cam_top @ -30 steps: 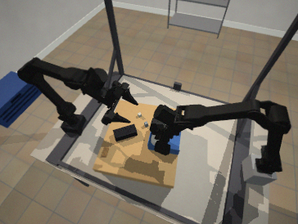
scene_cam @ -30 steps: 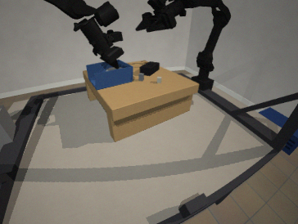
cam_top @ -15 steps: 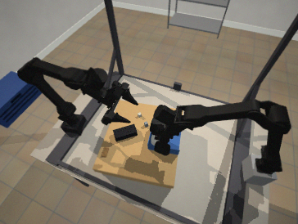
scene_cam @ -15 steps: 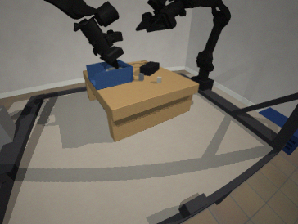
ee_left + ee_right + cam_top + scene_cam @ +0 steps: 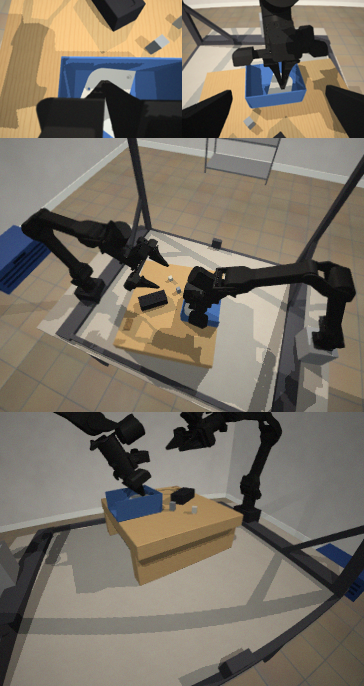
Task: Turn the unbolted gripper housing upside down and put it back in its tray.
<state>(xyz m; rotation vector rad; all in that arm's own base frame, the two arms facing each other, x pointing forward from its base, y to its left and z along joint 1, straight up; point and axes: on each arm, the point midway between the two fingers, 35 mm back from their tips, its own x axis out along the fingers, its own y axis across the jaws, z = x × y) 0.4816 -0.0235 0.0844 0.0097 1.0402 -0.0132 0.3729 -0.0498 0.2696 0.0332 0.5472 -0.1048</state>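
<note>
My left gripper is now 20 mm past the blue tray and 50 mm above it. Also, from my left hand: wooden platform (10 mm behind, 80 mm to the right, 120 mm below).
</note>
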